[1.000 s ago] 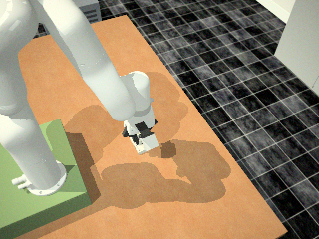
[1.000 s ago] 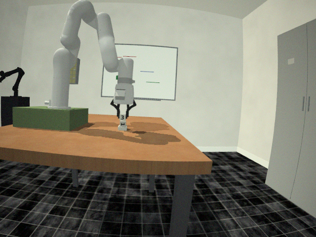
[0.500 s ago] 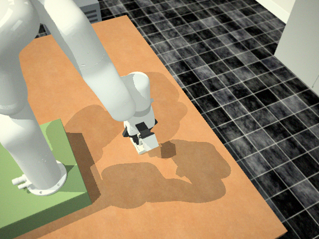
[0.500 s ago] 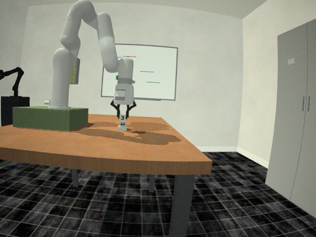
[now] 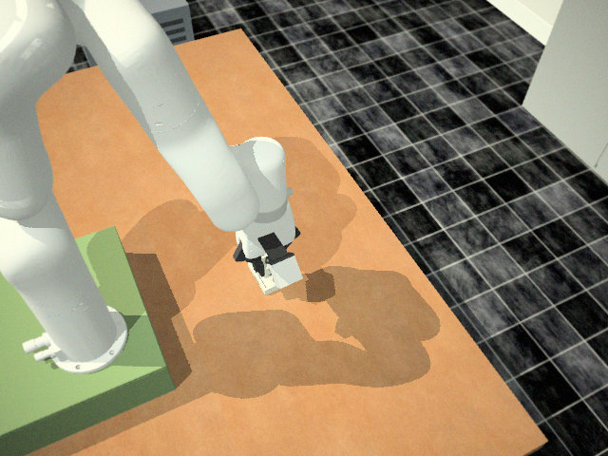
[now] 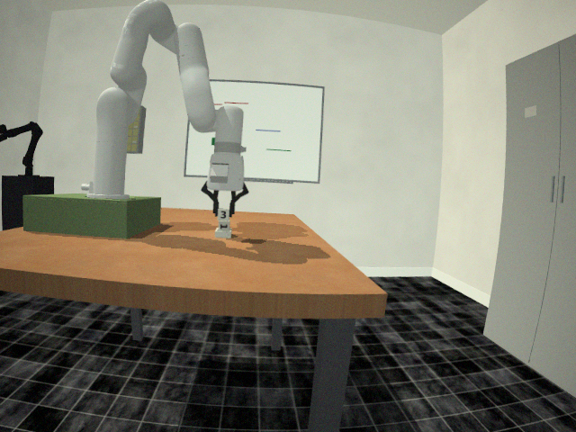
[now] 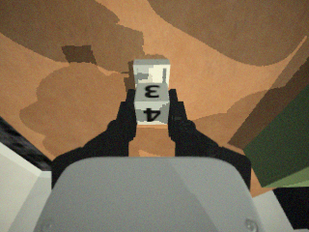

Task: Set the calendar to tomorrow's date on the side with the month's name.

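Right now my hand is 1 cm above the calendar cube. Also, from my hand: calendar tray: 2 cm to the left, 7 cm below.
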